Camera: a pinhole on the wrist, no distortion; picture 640 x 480 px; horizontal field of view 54.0 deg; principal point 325.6 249.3 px. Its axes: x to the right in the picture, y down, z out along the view. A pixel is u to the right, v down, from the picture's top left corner.
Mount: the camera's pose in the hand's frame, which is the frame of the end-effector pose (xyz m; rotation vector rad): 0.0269 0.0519 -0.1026 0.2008 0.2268 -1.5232
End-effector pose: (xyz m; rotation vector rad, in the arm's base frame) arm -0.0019 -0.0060 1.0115 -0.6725 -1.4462 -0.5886
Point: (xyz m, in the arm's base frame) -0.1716 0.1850 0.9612
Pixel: 217.6 100.4
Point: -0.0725 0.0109 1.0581
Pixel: 485.9 288.1
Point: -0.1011 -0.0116 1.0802
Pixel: 588.4 343.8
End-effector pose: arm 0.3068 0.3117 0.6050 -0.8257 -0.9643 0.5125
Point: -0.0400 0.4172 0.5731
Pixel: 65.9 27.9
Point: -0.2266 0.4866 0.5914
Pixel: 54.2 58.7
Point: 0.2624 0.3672 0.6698
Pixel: 384.4 309.6
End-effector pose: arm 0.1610 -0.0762 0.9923 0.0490 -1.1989 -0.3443
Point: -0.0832 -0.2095 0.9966
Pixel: 570.1 118.5
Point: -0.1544 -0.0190 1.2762
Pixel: 168.4 385.6
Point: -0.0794 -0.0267 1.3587
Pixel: outside the picture
